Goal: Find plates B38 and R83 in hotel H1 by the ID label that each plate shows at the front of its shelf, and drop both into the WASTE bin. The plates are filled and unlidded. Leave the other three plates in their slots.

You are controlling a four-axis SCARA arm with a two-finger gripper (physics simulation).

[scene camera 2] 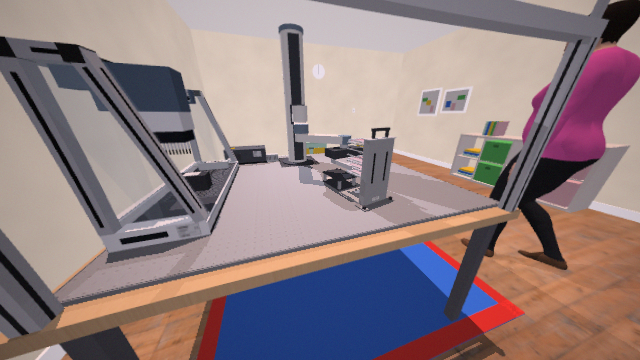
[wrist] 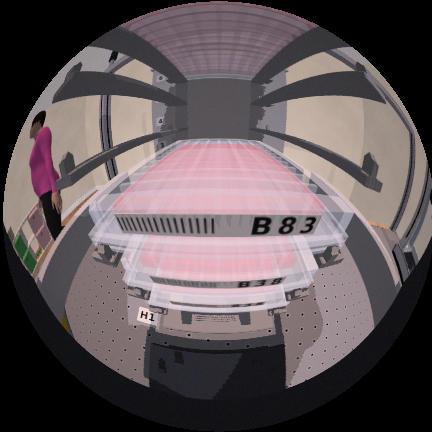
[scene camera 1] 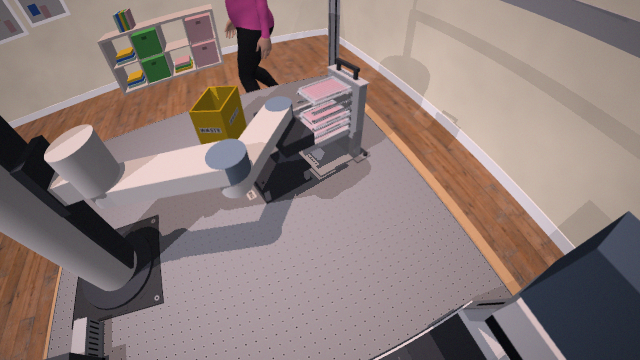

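Pixels of known places: gripper, fingertip midpoint: [wrist: 218, 175]; arm's base, origin of the base link: [scene camera 2: 297, 162] [scene camera 1: 120, 269].
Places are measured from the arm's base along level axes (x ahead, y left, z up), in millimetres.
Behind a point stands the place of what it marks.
Note:
Hotel H1 [scene camera 1: 357, 120] {x 824, y 116, z 175 mm} [scene camera 2: 377, 172] {x 836, y 182, z 158 mm} holds filled, pink plates. In the wrist view, plate B83 [wrist: 218, 182] is directly ahead with its label facing me. Plate B38 [wrist: 218, 282] {x 681, y 154, z 164 mm} is one shelf below it. Under that is another label [wrist: 218, 303] {x 682, y 154, z 138 mm}, too foreshortened to read surely. A top plate [scene camera 1: 325, 90] {x 737, y 152, z 278 mm} [wrist: 220, 45] shows from beneath, its label hidden. No label reads R83. My gripper [scene camera 1: 320, 120] {x 760, y 173, z 170 mm} [scene camera 2: 354, 150] [wrist: 218, 175] {x 760, y 173, z 170 mm} is open at the hotel front, its fingers beside plate B83 at about its height. The yellow WASTE bin [scene camera 1: 217, 120] {x 431, y 304, z 178 mm} stands left of the hotel, behind the arm.
A dark raised stand [scene camera 1: 285, 182] {x 581, y 106, z 18 mm} [scene camera 2: 340, 177] {x 631, y 111, z 73 mm} [wrist: 217, 370] {x 630, y 142, z 73 mm} is in front of the hotel, under the gripper. Bare shelf brackets [wrist: 120, 155] run above B83. A large framed machine [scene camera 2: 172, 150] {x 740, y -530, z 276 mm} stands across the table. A person [scene camera 1: 250, 40] [scene camera 2: 570, 120] [wrist: 44, 165] is beyond the table edge.

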